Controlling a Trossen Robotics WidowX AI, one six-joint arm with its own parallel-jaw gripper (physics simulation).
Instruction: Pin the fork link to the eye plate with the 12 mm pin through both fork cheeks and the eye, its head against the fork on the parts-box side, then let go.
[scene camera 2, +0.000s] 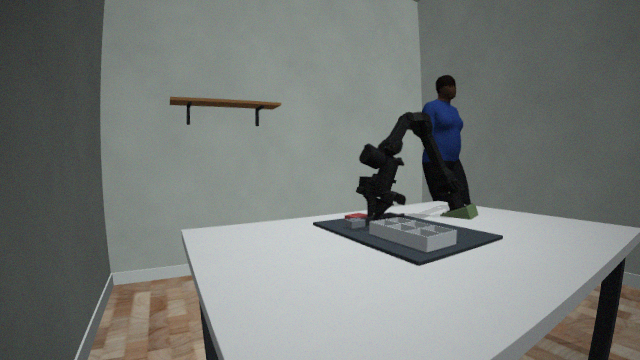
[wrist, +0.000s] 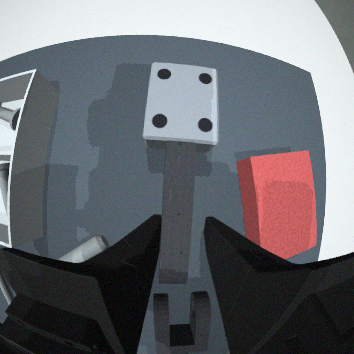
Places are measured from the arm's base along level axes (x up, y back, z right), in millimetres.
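Pixels of known places: gripper, fingertip midpoint: (scene camera 2: 371, 220) (wrist: 182, 222); arm's base, origin of the base link: (scene camera 2: 457, 208).
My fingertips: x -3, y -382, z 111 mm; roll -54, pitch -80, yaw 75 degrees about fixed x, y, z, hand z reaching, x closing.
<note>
Ahead of a thing's pixels: the offset from my fingertips to its middle. "spot": to the spot under its first point. Level surfaces: height alone.
The eye plate {dx -1, dy -68, dz +8 mm} (wrist: 182, 102) (scene camera 2: 355, 223) is a pale block with four dark holes; its dark bar (wrist: 177, 200) runs toward the fork link. The fork link {dx -1, dy +98, dz -12 mm} (wrist: 200, 320) shows two dark cheeks below the bar's end, with a gap between bar and cheeks; its rear is out of view. My gripper (wrist: 182, 222) (scene camera 2: 372, 216) is open, its fingertips on either side of the bar in the wrist view, holding nothing. A grey pin {dx -5, dy +18, dz -70 mm} (wrist: 89, 249) lies on the left, partly hidden by the left finger. I cannot tell whether it is the 12 mm pin.
The parts box {dx +4, dy -67, dz -194 mm} (wrist: 31, 165) (scene camera 2: 397, 237) stands on the left in the wrist view, with pins inside. A red block {dx -3, dy +1, dz +67 mm} (wrist: 285, 205) (scene camera 2: 356, 216) lies on the right. A thin rod {spot: dx -5, dy +60, dz -160 mm} (wrist: 6, 295) shows at the left edge. The dark mat {dx -13 mm} (wrist: 260, 100) (scene camera 2: 475, 236) lies underneath. A person (scene camera 2: 445, 130) stands behind the arm.
</note>
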